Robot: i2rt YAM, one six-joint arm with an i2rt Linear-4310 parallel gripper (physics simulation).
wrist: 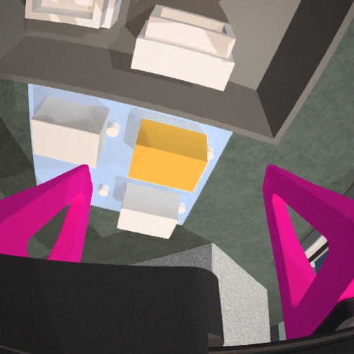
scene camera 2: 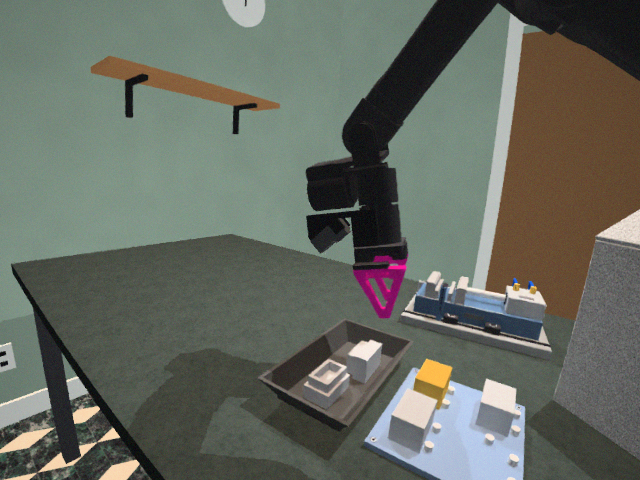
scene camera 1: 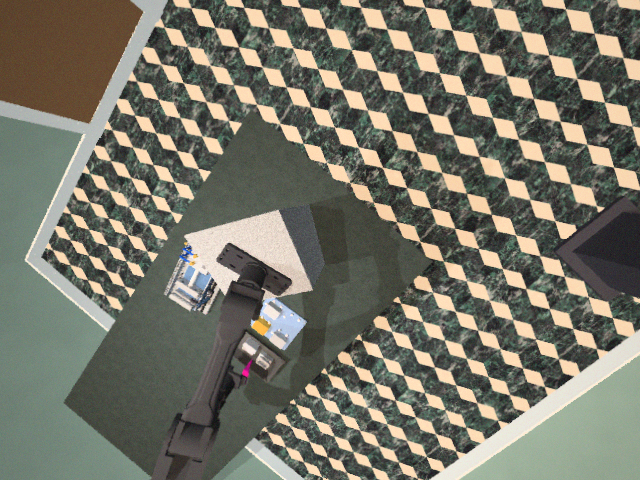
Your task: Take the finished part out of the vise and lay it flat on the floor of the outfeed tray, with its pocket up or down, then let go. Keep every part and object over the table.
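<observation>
The outfeed tray holds two pale stepped parts. One part, at the vise-side end, stands on a side face; its pocket faces sideways, not up or down. The other part lies flat, pocket up. My gripper is open and empty, pointing down, raised clear of the tray near that vise-side end. The vise shows no part between its jaws.
A light blue plate with pegs carries two pale blocks and an orange block, beside the tray. A large grey speckled box stands beyond the plate.
</observation>
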